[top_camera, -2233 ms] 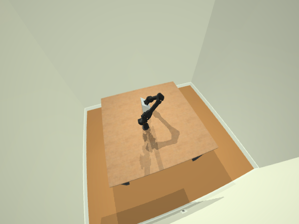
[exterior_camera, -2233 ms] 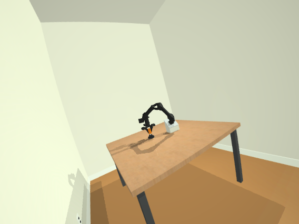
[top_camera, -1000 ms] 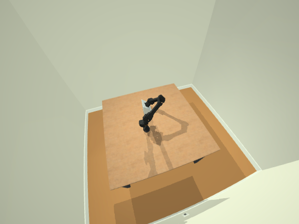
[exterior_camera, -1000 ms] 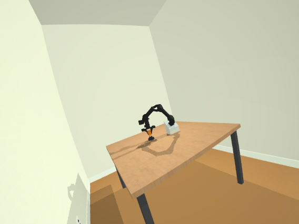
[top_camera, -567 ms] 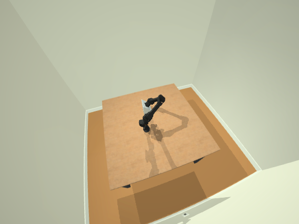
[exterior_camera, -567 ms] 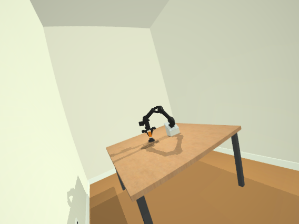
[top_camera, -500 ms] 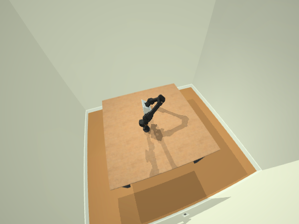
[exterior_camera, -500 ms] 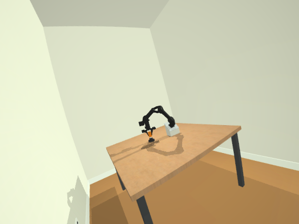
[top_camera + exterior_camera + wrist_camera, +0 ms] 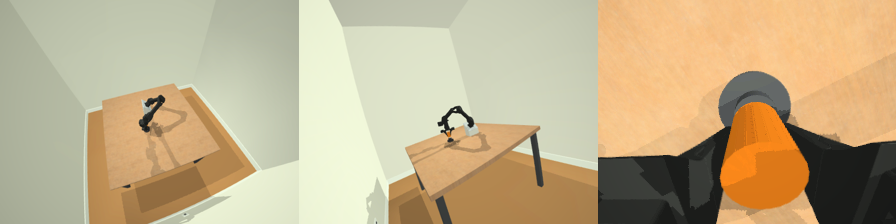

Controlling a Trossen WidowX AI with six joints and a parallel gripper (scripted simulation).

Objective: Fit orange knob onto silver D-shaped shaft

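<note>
My gripper tip is 30 mm below the orange knob. Round my gripper tip: pedestal: 40 mm below.
</note>
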